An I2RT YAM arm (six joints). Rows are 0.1 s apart.
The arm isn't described. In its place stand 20 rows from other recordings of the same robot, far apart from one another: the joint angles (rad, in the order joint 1, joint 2, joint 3, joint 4, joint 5, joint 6), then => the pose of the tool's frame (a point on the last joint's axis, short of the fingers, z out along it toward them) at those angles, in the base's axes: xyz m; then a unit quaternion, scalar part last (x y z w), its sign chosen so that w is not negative.
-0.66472, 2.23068, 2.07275, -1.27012, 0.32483, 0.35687 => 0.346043 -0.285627 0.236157 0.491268 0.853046 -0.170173 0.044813
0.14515, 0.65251, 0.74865, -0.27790, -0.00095, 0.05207 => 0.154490 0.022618 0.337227 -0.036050 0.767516 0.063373 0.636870
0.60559, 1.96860, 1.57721, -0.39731, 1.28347, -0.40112 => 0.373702 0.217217 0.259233 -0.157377 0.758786 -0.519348 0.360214
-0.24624, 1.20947, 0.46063, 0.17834, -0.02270, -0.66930 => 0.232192 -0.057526 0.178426 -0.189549 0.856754 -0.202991 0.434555
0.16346, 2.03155, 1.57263, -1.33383, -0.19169, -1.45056 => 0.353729 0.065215 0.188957 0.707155 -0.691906 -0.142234 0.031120
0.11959, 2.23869, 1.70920, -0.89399, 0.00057, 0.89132 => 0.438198 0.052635 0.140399 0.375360 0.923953 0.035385 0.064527
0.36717, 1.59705, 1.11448, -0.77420, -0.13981, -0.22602 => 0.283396 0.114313 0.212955 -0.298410 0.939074 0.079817 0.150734
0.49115, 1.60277, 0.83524, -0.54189, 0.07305, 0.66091 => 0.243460 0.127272 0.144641 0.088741 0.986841 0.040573 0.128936
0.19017, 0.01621, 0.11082, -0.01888, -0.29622, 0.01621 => 0.098205 0.029487 0.208832 -0.166224 0.660446 0.174503 0.711147
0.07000, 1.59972, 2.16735, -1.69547, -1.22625, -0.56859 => 0.235897 0.050130 0.481979 -0.370467 0.717871 0.499691 0.312607
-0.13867, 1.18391, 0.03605, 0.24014, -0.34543, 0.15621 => 0.142136 -0.007666 0.074485 0.081507 0.929587 0.165305 0.319218
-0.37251, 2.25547, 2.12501, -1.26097, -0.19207, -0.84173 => 0.428241 -0.160041 0.238423 -0.238815 0.962236 0.027575 0.127703
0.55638, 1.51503, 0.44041, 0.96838, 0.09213, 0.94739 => 0.242484 0.146949 0.178594 0.174510 0.722732 0.431145 0.511193
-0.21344, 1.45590, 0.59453, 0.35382, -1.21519, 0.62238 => 0.271288 -0.024651 0.186964 0.022726 0.764260 0.566361 0.307613
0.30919, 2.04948, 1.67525, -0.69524, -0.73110, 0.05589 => 0.411786 0.156492 0.225980 -0.202237 0.886294 0.382591 0.164947
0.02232, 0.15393, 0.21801, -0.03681, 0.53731, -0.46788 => 0.104699 -0.015888 0.232396 0.021391 0.698448 -0.333205 0.632998
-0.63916, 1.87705, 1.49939, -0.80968, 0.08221, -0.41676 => 0.311600 -0.235235 0.229118 0.116628 0.973920 -0.130763 0.144148
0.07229, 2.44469, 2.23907, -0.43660, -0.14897, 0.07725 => 0.560131 0.045860 0.226251 -0.031111 0.891741 0.099710 0.440327
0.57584, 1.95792, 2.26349, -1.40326, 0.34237, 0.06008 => 0.328804 0.199223 0.393168 -0.205703 0.936447 -0.085110 0.271126
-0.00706, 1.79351, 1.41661, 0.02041, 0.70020, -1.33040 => 0.422883 -0.025925 0.301274 -0.319618 0.728891 -0.553284 0.245844
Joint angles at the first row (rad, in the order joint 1, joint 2, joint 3, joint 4, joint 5, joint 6):
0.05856, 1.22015, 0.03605, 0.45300, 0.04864, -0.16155
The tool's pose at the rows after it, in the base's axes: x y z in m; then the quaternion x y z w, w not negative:
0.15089 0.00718 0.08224 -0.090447 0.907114 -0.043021 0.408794
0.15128 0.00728 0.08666 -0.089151 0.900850 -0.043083 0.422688
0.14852 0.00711 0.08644 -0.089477 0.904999 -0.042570 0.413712
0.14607 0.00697 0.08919 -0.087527 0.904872 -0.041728 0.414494
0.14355 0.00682 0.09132 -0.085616 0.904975 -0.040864 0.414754
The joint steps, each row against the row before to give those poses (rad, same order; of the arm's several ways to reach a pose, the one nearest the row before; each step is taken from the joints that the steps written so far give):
0.00035, -0.04471, -0.03129, -0.00693, -0.00040, -0.00002
0.00043, -0.04036, -0.00038, -0.00947, -0.00035, 0.00117
-0.00005, -0.03088, -0.00001, -0.05070, -0.00004, 0.00073
0.00004, -0.05731, 0.00040, -0.05618, 0.00003, 0.00423
0.00000, -0.05145, -0.00036, -0.05071, 0.00000, 0.00419

